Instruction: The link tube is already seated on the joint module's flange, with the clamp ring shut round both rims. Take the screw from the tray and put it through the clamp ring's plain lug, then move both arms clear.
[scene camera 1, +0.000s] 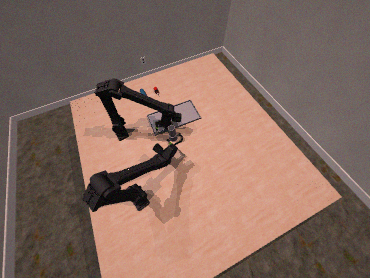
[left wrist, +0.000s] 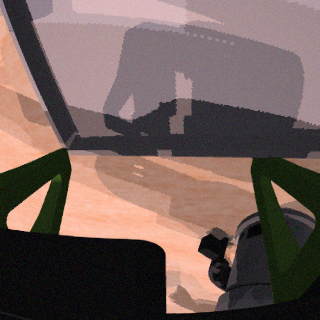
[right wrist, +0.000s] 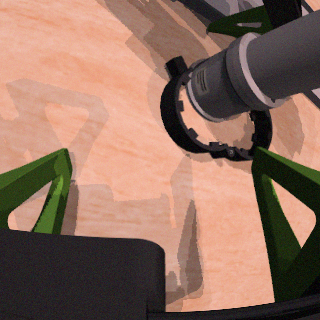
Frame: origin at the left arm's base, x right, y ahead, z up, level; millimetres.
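Seen in the pictures: left gripper, fingertip midpoint: (scene camera 1: 162, 131) (left wrist: 160, 158); right gripper, fingertip midpoint: (scene camera 1: 167, 147) (right wrist: 161, 157); left arm's base at its link origin: (scene camera 1: 121, 133); right arm's base at its link origin: (scene camera 1: 140, 199).
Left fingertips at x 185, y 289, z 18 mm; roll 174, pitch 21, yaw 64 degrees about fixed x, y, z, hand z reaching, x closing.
Pixels of each thing's top centre, then the offset from my left fingertips to it. "*": a spot on its surface instead.
- link tube at its top centre: (scene camera 1: 171, 127) dx +92, dy +45, dz +142 mm
- tray at its top centre: (scene camera 1: 173, 116) dx -85, dy +157, dz -2 mm
- black clamp ring at a spot on its surface: (right wrist: 171, 117) * dx +133, dy -6, dz -4 mm
- black lug at its top centre: (left wrist: 208, 253) (right wrist: 180, 63) dx +87, dy -2, dz -1 mm
- blue tool at a spot on its surface: (scene camera 1: 143, 92) * dx -457, dy +55, dz +20 mm
- red tool at its top centre: (scene camera 1: 156, 90) dx -418, dy +169, dz +16 mm
The grey assembly of joint module and link tube (scene camera 1: 172, 131) (left wrist: 252, 265) (right wrist: 287, 62) stands beside the tray (scene camera 1: 189, 111) (left wrist: 45, 75). The black clamp ring (right wrist: 171, 117) is around its lower end in the right wrist view, with table showing between ring and body. One black lug (right wrist: 176, 66) sticks out; a small round detail shows at the ring's near side. I cannot tell whether it is the screw, which I cannot make out anywhere. My left gripper (scene camera 1: 161, 127) (left wrist: 160, 158) is open over the tray's edge. My right gripper (scene camera 1: 170, 144) (right wrist: 161, 157) is open beside the ring.
A blue tool (scene camera 1: 143, 92) and a red tool (scene camera 1: 156, 90) lie behind the tray. A green finger of the left gripper shows near the tube in the right wrist view. Both arms reach in close around the assembly. Arm shadows darken part of the tray.
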